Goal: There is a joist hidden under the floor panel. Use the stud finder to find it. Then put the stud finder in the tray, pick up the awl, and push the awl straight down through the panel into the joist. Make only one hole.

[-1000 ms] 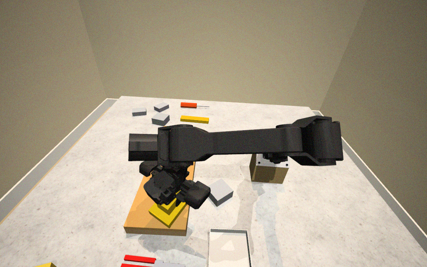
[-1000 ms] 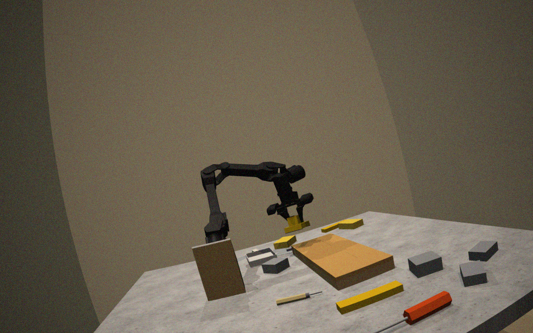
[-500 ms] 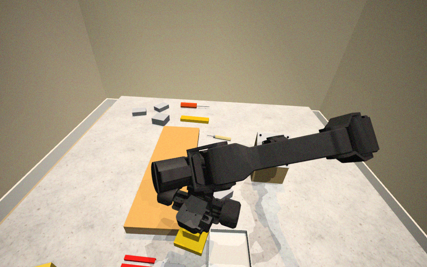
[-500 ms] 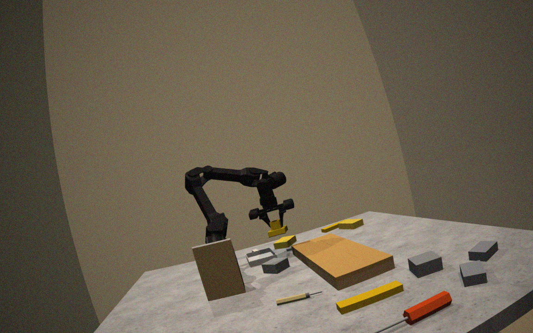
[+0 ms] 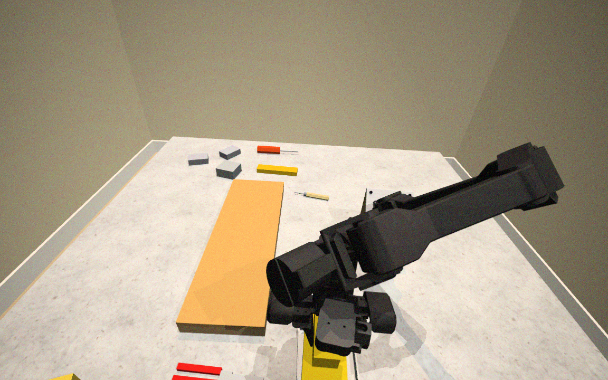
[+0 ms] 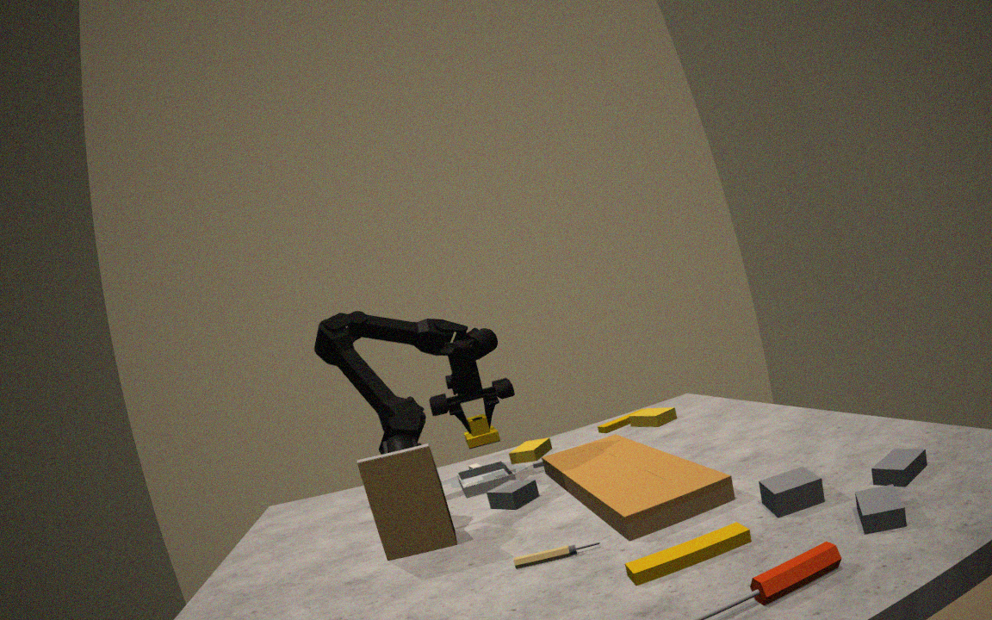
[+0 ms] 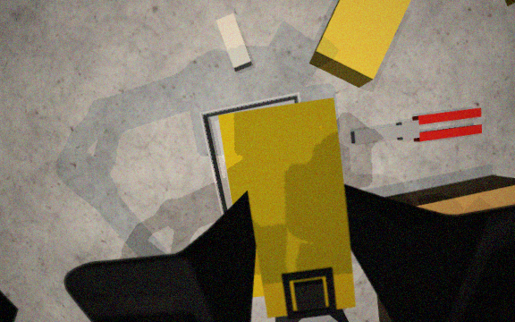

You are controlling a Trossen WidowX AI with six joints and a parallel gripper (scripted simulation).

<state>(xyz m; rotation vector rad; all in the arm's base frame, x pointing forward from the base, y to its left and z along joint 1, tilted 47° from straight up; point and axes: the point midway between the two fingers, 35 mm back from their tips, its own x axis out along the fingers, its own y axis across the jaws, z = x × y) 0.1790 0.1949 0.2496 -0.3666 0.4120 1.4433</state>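
The square light is 4 cm to the right of my gripper tip and 3 cm above it. Also, from my gripper tip: white tray: 2 cm behind, 11 cm below; wooden-handled awl: 1 cm ahead, 56 cm to the right, 12 cm below; stud finder: 2 cm to the right, 2 cm above.
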